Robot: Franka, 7 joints.
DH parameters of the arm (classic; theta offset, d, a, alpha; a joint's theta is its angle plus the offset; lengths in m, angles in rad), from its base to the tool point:
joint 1: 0 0.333 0 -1.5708
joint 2: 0 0 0 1.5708
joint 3: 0 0.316 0.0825 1.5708
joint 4: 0 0 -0.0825 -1.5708
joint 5: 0 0.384 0 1.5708
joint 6: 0 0 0.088 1.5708
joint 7: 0 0.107 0 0
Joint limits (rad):
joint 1: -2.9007..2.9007
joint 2: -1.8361..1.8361
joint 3: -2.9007..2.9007
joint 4: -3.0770..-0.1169
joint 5: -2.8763..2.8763
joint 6: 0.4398..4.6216
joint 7: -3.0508..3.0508
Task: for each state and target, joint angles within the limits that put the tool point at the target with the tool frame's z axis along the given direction. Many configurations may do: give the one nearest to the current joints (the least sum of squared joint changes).
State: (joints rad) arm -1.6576 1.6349 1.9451 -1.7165 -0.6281 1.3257 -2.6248
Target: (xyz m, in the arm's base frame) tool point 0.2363 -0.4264 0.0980 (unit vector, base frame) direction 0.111 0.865 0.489
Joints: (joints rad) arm -2.2618 1.8361 1.1694 -1.6434 0.0848 1.0755 -2.6248
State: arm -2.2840 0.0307 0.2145 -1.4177 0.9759 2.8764 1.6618
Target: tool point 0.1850 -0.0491 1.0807 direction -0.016 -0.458 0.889
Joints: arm -2.3623 -0.8194 0.5010 -1.3003 0.9491 3.3214 1.6618
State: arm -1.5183 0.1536 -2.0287 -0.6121 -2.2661 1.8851 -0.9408
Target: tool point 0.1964 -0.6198 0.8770 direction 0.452 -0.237 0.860
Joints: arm -1.1370 0.8851 -1.8347 -0.1456 -2.1562 2.5338 -0.9408
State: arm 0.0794 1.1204 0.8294 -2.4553 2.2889 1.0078 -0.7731
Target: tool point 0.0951 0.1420 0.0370 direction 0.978 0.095 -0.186
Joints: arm -0.3682 1.4140 0.3098 -2.9910 2.6205 0.7031 -0.7731
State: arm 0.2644 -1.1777 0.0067 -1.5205 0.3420 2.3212 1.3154
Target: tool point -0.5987 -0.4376 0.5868 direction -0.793 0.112 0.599
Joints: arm 1.1277 -1.8361 0.7734 -1.3481 0.5926 2.9626 1.3154
